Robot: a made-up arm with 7 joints. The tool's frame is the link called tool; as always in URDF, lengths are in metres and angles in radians. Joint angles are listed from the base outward. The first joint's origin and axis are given. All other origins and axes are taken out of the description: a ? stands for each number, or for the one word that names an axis. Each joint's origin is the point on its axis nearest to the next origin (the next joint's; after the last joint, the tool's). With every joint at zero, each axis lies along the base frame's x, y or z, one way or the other. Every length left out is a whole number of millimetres.
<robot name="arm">
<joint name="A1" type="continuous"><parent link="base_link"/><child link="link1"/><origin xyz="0.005 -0.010 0.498"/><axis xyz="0 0 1"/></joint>
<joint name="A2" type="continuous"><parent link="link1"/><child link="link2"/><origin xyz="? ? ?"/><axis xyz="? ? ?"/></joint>
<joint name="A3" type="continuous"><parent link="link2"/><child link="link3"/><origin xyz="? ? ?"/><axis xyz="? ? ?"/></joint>
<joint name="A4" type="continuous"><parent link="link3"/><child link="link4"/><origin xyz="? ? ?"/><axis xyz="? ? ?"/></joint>
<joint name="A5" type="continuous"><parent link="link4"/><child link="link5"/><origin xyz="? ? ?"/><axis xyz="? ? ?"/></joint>
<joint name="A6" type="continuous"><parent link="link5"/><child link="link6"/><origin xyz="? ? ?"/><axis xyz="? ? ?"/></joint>
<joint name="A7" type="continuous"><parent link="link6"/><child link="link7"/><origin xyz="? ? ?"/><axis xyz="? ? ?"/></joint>
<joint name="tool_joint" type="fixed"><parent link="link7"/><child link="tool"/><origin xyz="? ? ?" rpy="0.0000 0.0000 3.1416"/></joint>
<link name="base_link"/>
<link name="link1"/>
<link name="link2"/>
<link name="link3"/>
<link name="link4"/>
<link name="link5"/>
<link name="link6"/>
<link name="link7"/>
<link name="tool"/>
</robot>
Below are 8 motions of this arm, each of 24 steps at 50 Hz.
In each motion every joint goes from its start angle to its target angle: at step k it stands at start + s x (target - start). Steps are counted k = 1, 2, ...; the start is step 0. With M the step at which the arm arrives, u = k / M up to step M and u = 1 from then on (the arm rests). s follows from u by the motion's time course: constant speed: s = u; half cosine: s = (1 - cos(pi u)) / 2; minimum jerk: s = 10 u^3 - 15 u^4 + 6 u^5.
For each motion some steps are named. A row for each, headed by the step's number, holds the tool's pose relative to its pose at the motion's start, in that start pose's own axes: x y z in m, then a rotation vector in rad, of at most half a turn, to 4 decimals.
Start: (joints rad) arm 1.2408 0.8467 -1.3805 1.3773 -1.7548 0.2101 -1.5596
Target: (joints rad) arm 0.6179 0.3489 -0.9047 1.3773 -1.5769 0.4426 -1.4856
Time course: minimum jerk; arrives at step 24
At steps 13, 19, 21, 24:
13: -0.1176 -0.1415 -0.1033 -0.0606 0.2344 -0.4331
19: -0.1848 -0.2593 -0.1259 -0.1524 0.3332 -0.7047
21: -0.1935 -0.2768 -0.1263 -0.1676 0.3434 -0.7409
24: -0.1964 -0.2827 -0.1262 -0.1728 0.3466 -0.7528

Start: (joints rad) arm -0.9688 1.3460 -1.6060 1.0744 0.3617 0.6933 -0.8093
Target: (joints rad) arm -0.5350 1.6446 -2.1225 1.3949 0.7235 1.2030 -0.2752
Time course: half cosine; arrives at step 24
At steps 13, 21, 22, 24:
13: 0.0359 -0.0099 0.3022 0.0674 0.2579 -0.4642
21: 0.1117 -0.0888 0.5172 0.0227 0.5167 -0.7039
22: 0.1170 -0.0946 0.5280 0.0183 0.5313 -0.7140
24: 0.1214 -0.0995 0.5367 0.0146 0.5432 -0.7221

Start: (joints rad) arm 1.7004 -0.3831 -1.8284 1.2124 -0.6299 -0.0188 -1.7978
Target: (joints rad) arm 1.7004 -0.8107 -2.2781 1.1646 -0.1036 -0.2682 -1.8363
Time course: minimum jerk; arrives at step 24
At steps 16, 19, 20, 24:
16: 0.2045 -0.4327 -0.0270 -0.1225 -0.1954 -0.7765
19: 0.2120 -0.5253 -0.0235 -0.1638 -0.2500 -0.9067
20: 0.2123 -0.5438 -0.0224 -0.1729 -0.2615 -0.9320
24: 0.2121 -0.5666 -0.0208 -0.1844 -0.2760 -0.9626

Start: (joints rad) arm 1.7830 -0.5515 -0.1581 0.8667 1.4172 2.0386 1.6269
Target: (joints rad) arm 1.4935 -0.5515 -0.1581 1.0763 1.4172 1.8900 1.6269
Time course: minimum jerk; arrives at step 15
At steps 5, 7, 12, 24:
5: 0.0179 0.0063 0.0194 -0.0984 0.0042 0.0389
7: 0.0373 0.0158 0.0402 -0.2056 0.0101 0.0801
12: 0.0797 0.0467 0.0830 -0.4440 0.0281 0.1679
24: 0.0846 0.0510 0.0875 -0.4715 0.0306 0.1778

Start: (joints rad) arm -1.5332 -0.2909 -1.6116 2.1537 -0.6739 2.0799 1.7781
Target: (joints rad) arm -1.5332 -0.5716 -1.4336 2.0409 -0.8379 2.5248 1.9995
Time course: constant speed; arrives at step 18
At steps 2, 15, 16, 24:
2: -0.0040 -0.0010 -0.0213 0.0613 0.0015 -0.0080
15: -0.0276 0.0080 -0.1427 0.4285 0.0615 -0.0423
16: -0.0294 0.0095 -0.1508 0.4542 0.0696 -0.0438
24: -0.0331 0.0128 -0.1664 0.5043 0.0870 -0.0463

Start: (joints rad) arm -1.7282 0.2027 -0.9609 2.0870 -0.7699 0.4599 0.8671
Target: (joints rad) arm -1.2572 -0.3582 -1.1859 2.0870 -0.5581 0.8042 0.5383
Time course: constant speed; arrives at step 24
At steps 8, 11, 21, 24:
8: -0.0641 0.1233 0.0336 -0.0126 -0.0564 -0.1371
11: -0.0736 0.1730 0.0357 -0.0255 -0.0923 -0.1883
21: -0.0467 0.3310 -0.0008 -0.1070 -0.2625 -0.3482
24: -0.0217 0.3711 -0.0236 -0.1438 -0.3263 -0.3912

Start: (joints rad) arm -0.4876 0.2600 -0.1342 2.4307 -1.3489 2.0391 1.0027
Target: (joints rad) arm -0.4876 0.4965 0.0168 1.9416 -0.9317 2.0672 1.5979
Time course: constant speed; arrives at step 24
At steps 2, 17, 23, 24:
2: 0.0312 -0.0327 0.0029 0.0004 -0.0122 0.0240
17: 0.3087 -0.2038 0.0037 0.0858 -0.1067 0.1953
23: 0.4297 -0.2323 -0.0055 0.1594 -0.1323 0.2569
24: 0.4498 -0.2348 -0.0075 0.1736 -0.1352 0.2667

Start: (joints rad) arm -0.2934 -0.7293 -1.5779 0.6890 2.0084 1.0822 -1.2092
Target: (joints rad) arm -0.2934 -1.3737 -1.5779 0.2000 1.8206 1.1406 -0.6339
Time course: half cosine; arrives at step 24
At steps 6, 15, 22, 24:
6: 0.0329 0.0308 0.0151 -0.0361 -0.0356 -0.1837
15: 0.1878 0.0979 0.0517 -0.1764 -0.2549 -0.8425
22: 0.2798 0.1000 0.0689 -0.2455 -0.4340 -1.1688
24: 0.2851 0.0994 0.0701 -0.2492 -0.4459 -1.1870

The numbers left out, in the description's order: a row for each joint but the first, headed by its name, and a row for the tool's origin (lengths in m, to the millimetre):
A2: xyz -0.027 -0.044 0.000, axis 0 1 0
A3: xyz -0.019 0.000 0.468, axis 0 0 1
A4: xyz 0.102 -0.046 0.000, axis 0 -1 0
A5: xyz 0.120 0.000 -0.393, axis 0 0 -1
A6: xyz 0.015 -0.011 0.000, axis 0 1 0
A7: xyz 0.142 0.000 -0.158, axis 0 0 -1
tool: xyz 0.004 -0.017 0.000

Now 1 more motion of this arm.
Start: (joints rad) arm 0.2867 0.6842 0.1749 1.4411 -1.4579 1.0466 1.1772
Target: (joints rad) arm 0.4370 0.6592 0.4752 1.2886 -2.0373 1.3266 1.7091
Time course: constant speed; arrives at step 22
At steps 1, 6, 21, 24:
1: 0.0002 -0.0085 0.0103 0.0048 0.0247 -0.0004
6: 0.0019 -0.0486 0.0640 0.0201 0.1589 -0.0118
21: 0.0190 -0.1469 0.2456 -0.0553 0.6365 -0.1381
24: 0.0210 -0.1523 0.2588 -0.0682 0.6705 -0.1513

